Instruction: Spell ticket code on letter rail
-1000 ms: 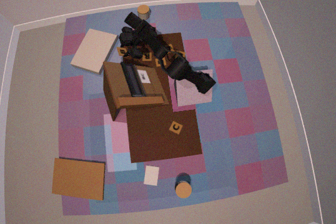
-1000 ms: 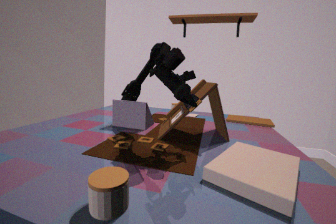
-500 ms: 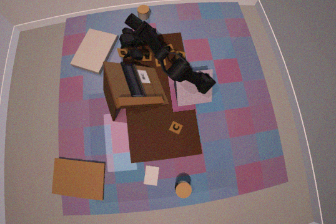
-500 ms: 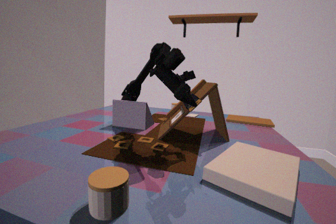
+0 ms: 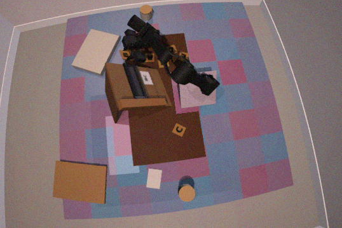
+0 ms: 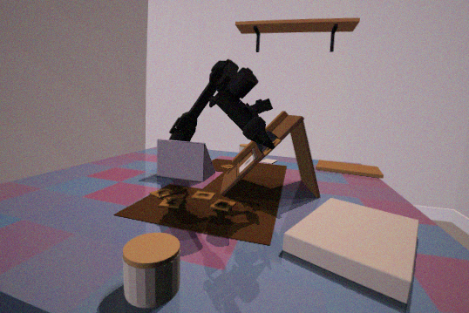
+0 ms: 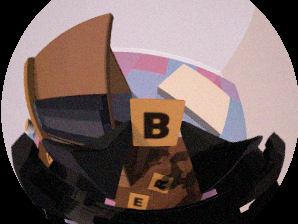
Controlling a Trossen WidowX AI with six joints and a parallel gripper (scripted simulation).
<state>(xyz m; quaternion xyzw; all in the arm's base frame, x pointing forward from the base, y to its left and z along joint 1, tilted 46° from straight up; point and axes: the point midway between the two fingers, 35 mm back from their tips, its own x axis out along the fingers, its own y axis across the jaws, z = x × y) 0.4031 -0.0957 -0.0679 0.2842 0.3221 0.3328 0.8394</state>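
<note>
My gripper tip is 10 cm past the white ticket, 9 cm to the right of it and 8 cm above it. From my gripper tip the other things lie so: brown mat: 22 cm behind, 14 cm to the left, 17 cm below; cream slab: 23 cm ahead, 12 cm to the right, 15 cm below; orange letter tile: right at my gripper tip.
</note>
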